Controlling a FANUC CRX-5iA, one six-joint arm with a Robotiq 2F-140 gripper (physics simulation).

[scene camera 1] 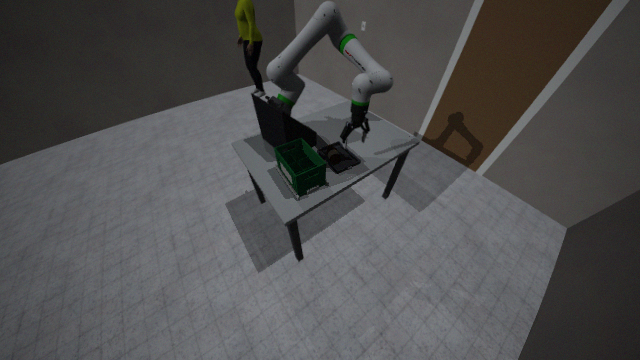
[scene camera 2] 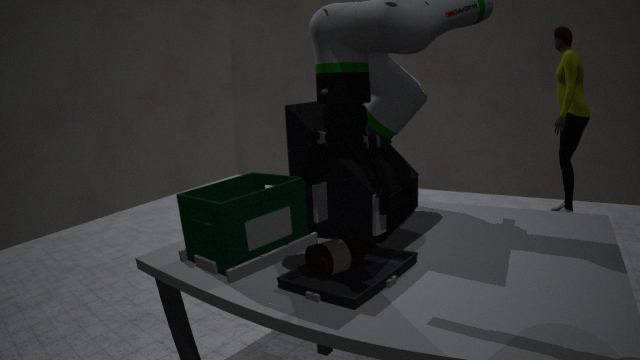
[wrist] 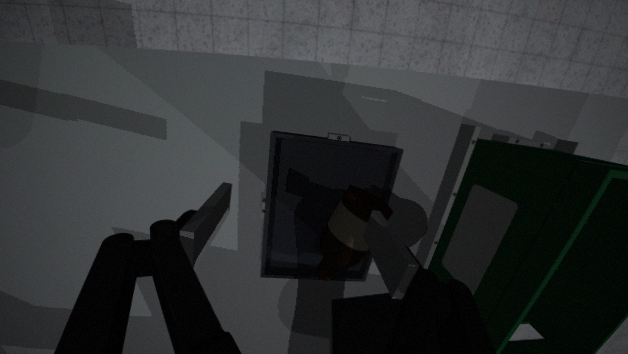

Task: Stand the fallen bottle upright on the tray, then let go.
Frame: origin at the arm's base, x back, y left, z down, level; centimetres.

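Seen in the pictures: gripper, fingertip midpoint: (scene camera 1: 353, 144) (scene camera 2: 349, 227) (wrist: 302, 211); arm's base at its link origin: (scene camera 1: 280, 110).
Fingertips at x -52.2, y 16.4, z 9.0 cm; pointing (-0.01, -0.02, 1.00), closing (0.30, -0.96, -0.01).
Pixels of each thing's top centre, then the offset from my fingertips to it. Level surfaces: height alone.
- brown bottle at its top centre: (wrist: 351, 255) (scene camera 2: 344, 237) (scene camera 1: 332, 148) dx +11.5, dy -6.2, dz +6.5 cm
- black tray at its top centre: (wrist: 325, 219) (scene camera 2: 351, 266) (scene camera 1: 338, 155) dx +8.5, dy -3.5, dz +11.9 cm
- green crate at its top centre: (wrist: 600, 289) (scene camera 2: 238, 185) (scene camera 1: 298, 155) dx +12.6, dy -33.3, dz -3.1 cm
- table at its surface level: dz +14.4 cm
The brown bottle (scene camera 1: 334, 156) (scene camera 2: 337, 257) (wrist: 348, 226) with a pale label lies on its side on the black tray (scene camera 1: 348, 169) (scene camera 2: 340, 300) (wrist: 320, 155). In scene camera 2 its base faces the left front and its neck points to the back right. In the wrist view its base is at the upper right and its neck reaches the tray's lower rim. My gripper (scene camera 1: 355, 137) (scene camera 2: 349, 212) (wrist: 302, 211) is open and empty. It hangs above the tray, apart from the bottle. In the wrist view the right finger pad overlaps the edge of the bottle.
A green crate (scene camera 1: 311, 180) (scene camera 2: 205, 235) (wrist: 530, 210) stands beside the tray on the table (scene camera 1: 280, 200) (scene camera 2: 475, 250) (wrist: 200, 160), within low pale rails. A dark upright panel (scene camera 1: 270, 122) (scene camera 2: 302, 135) stands near the arm's base. A person (scene camera 1: 248, 25) (scene camera 2: 573, 90) stands behind the table.
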